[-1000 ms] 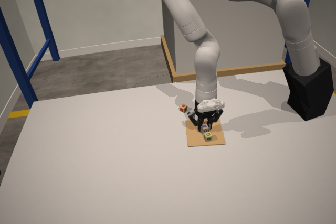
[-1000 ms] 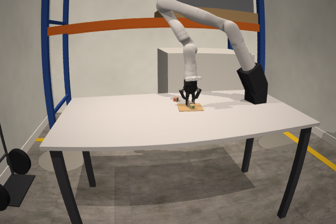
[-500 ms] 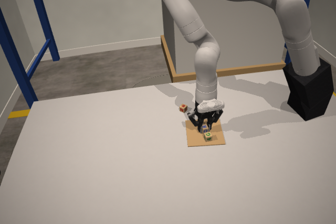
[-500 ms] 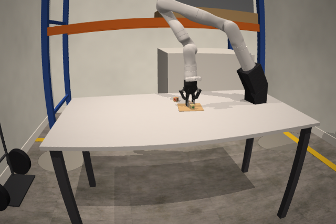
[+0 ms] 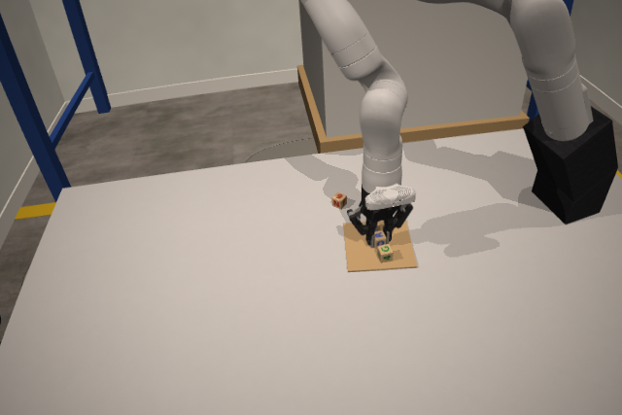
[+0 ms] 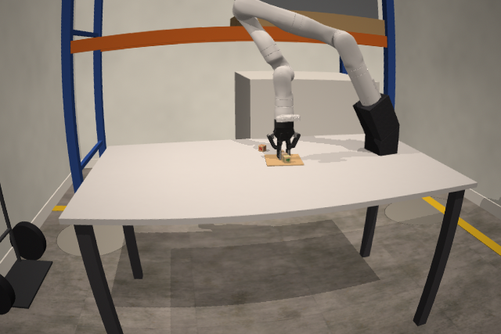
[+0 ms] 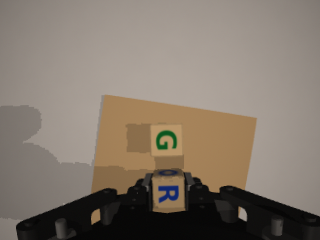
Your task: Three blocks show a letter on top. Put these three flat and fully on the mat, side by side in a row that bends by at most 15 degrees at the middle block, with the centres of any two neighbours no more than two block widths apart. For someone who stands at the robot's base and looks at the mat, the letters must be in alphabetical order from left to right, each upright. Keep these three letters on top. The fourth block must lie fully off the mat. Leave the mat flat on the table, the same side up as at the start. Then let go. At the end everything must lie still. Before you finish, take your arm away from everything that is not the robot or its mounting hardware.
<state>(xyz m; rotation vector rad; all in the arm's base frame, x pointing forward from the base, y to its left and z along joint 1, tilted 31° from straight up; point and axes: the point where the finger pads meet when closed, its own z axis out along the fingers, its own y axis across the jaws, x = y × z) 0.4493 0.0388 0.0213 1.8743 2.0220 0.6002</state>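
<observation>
Right now my hand is 2 cm above the tan mat. The rest, counted from my hand: block 4 cm to the right, 1 cm below.
</observation>
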